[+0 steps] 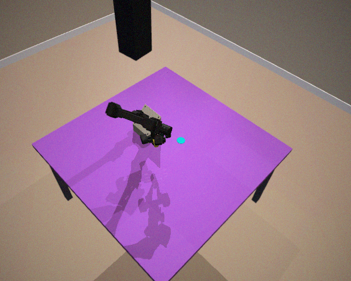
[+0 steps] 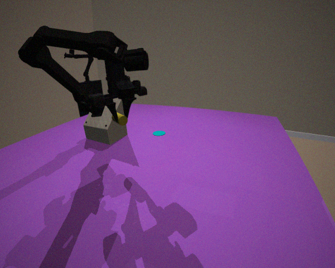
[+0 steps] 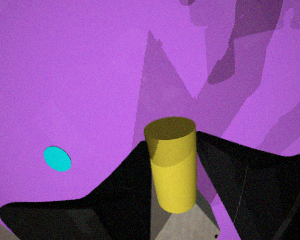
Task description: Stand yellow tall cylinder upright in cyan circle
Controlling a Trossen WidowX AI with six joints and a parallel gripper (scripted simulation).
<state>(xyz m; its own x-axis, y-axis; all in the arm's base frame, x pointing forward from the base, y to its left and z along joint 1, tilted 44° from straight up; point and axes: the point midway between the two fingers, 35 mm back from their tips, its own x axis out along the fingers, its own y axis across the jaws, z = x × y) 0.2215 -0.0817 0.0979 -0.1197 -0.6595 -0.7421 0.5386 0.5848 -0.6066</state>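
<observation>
Now: the yellow tall cylinder 20 mm behind my gripper tip and 10 mm to the left of it. From my gripper tip the other things lie so: cyan circle: 220 mm to the left, 130 mm below, 40 mm ahead.
</observation>
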